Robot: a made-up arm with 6 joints. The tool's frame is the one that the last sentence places.
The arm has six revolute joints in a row. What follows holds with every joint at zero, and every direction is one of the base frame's.
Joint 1 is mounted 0.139 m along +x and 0.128 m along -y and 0.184 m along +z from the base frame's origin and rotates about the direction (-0.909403, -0.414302, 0.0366), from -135.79 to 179.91 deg.
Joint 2 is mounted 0.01 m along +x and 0.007 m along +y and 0.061 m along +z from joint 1 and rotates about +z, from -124.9 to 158.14 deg.
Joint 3 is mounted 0.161 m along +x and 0.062 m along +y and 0.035 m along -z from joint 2 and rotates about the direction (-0.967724, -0.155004, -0.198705), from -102.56 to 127.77 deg.
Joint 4 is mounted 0.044 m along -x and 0.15 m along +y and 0.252 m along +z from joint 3 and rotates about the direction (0.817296, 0.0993, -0.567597), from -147.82 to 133.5 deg.
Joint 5 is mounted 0.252 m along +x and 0.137 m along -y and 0.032 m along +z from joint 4 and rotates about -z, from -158.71 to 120.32 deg.
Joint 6 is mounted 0.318 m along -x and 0.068 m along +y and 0.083 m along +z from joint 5 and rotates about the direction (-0.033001, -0.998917, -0.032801), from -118.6 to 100.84 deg.
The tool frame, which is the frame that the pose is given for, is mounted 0.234 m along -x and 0.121 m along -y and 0.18 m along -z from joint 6; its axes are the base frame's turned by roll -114.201, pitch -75.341 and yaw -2.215 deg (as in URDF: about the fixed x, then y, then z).
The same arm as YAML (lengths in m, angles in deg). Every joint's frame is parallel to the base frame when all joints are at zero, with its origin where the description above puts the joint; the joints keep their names.
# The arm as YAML. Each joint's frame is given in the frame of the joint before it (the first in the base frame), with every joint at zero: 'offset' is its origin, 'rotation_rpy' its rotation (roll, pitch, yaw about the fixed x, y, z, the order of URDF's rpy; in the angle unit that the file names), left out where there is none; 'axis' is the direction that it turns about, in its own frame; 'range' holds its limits. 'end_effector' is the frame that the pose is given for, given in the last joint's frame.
length_unit: m
angle_unit: deg
chain:
  - id: joint 1
    offset: [0.139, -0.128, 0.184]
    axis: [-0.909403, -0.414302, 0.0366]
    range: [-135.79, 179.91]
  - id: joint 2
    offset: [0.01, 0.007, 0.061]
    axis: [0.0, 0.0, 1.0]
    range: [-124.9, 158.14]
  - id: joint 3
    offset: [0.161, 0.062, -0.035]
    axis: [-0.967724, -0.155004, -0.198705]
    range: [-102.56, 127.77]
  - id: joint 4
    offset: [-0.044, 0.15, 0.252]
    axis: [0.817296, 0.0993, -0.567597]
    range: [-147.82, 133.5]
  - id: joint 5
    offset: [0.252, -0.137, 0.032]
    axis: [0.0, 0.0, -1.0]
    range: [-158.71, 120.32]
  - id: joint 6
    offset: [-0.318, 0.068, 0.083]
    axis: [-0.033001, -0.998917, -0.032801]
    range: [-118.6, 100.84]
end_effector:
  offset: [-0.234, -0.121, -0.18]
  rotation_rpy: [-114.2, -75.34, -2.21]

